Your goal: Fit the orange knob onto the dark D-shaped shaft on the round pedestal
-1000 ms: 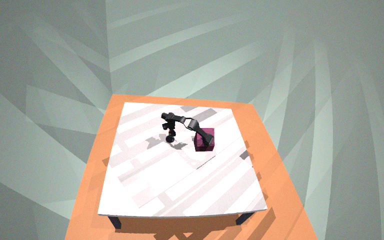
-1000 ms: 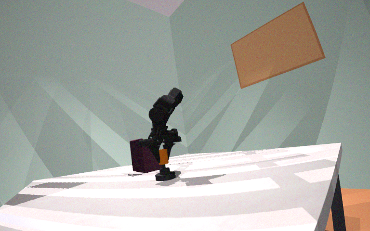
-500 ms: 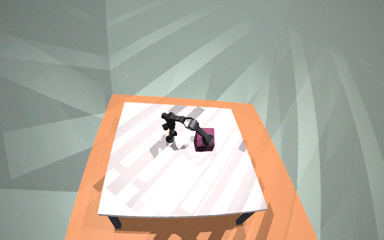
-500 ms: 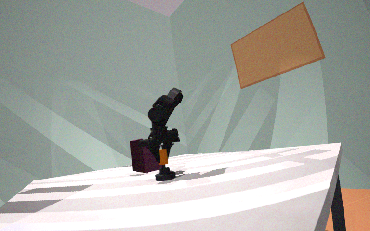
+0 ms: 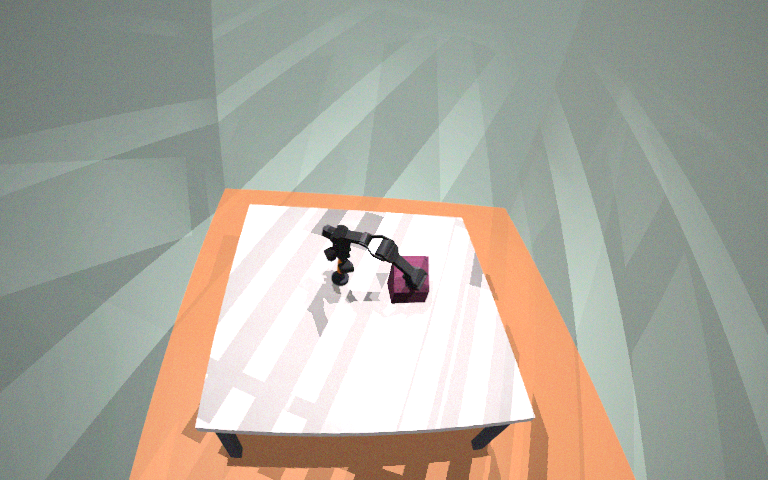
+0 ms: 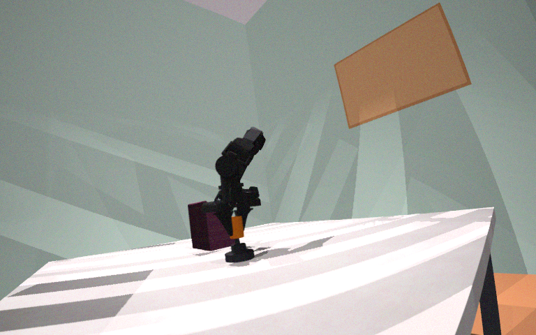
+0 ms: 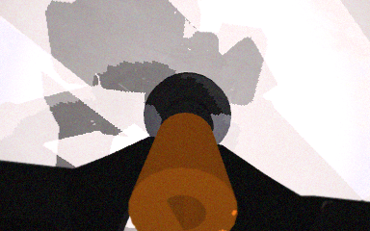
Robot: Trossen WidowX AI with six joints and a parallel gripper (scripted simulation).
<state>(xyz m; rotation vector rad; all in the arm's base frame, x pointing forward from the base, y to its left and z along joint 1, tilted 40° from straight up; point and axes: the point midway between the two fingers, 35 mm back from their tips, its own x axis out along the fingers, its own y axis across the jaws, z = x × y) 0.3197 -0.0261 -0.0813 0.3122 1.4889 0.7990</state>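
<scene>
My gripper tip is 20 mm below the orange knob. From my gripper tip the other things lie so: pedestal: 40 mm below.
</scene>
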